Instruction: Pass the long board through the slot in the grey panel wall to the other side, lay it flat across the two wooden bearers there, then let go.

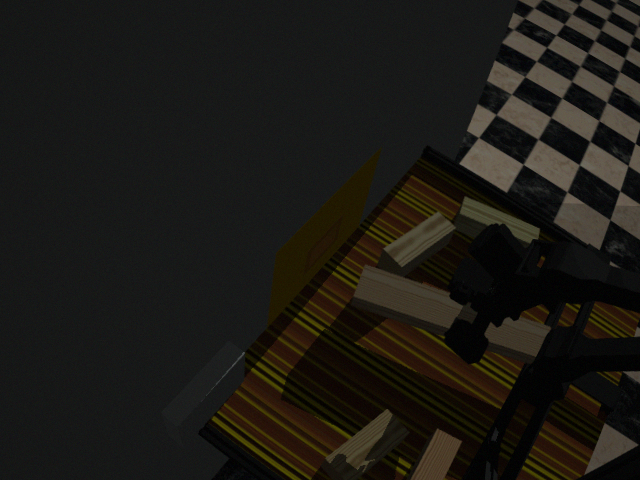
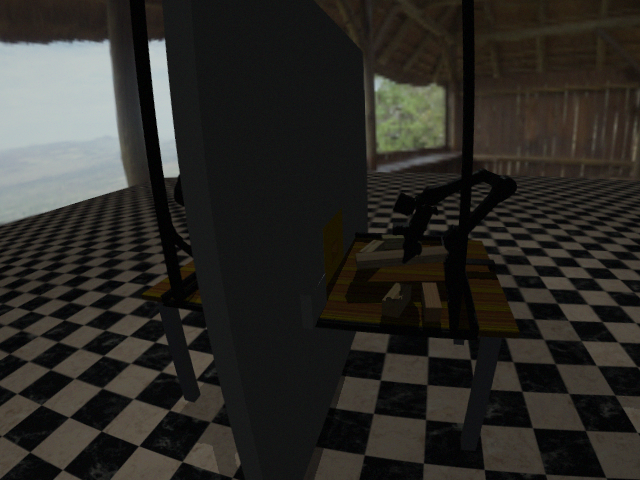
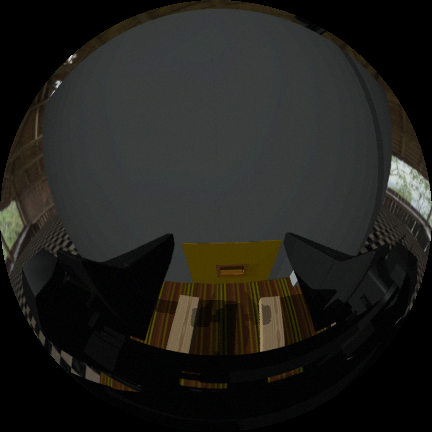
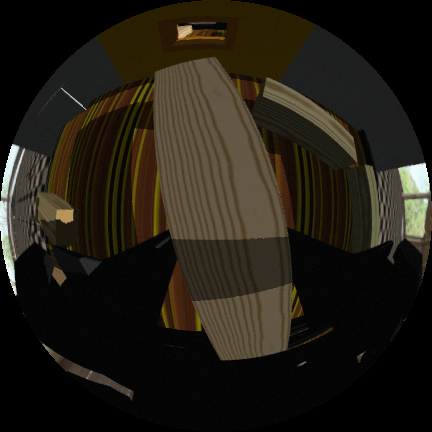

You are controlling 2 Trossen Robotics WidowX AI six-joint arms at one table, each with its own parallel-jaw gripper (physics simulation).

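Places are measured from the left arm's base along level axes (x ahead, y left, z up), in metres.
Pixels of known places: left gripper, between the fingertips: (image 3: 230, 239); right gripper, between the fingertips: (image 1: 455, 319) (image 2: 403, 258) (image 4: 230, 232); right arm's base, origin of its link: (image 1: 537, 389) (image 4: 208, 352).
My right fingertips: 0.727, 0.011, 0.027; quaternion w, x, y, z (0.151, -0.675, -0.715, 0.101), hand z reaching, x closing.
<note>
Behind a point stands the place of what it marks, as x, y, z.
The long wooden board (image 1: 404, 297) @[0.637, -0.021, 0.046] (image 2: 377, 258) @[0.638, -0.041, 0.044] (image 4: 217, 160) @[0.685, -0.001, 0.049] lies over the striped table, its far end pointing at the slot (image 4: 201, 31) (image 3: 231, 270) @[0.445, -0.037, 0.044] in the yellow plate (image 1: 323, 238) @[0.485, -0.043, 0.092] (image 2: 334, 238) @[0.484, -0.033, 0.109] of the grey panel wall (image 1: 199, 143) @[0.483, -0.311, 0.484] (image 2: 270, 143) @[0.482, -0.520, 0.478] (image 3: 217, 120) @[0.432, -0.004, 0.472]. The end stops short of the slot. My right gripper (image 1: 468, 310) @[0.727, 0.011, 0.027] (image 2: 410, 252) @[0.727, 0.011, 0.027] (image 4: 230, 232) @[0.727, 0.011, 0.027] is shut on the board near its rear end. On the other side, my left gripper (image 3: 230, 239) @[0.239, -0.010, 0.369] is open and empty, facing the slot above the two wooden bearers (image 3: 183, 322) @[0.261, 0.106, 0.019] (image 3: 271, 322) @[0.250, -0.146, 0.019].
Loose wooden blocks lie around the board: two behind it (image 1: 420, 243) @[0.602, 0.105, 0.031] (image 1: 499, 221) @[0.702, 0.263, 0.028] (image 4: 306, 120) @[0.614, 0.090, 0.029] and two near the table's front (image 1: 370, 440) @[0.723, -0.250, 0.028] (image 1: 437, 454) @[0.818, -0.210, 0.025]. A small grey box (image 1: 204, 386) @[0.502, -0.346, 0.081] sticks out of the wall. The striped table (image 1: 318, 381) @[0.603, -0.198, -0.019] (image 2: 490, 305) @[1.009, -0.219, -0.019] ends at a checkered floor.
</note>
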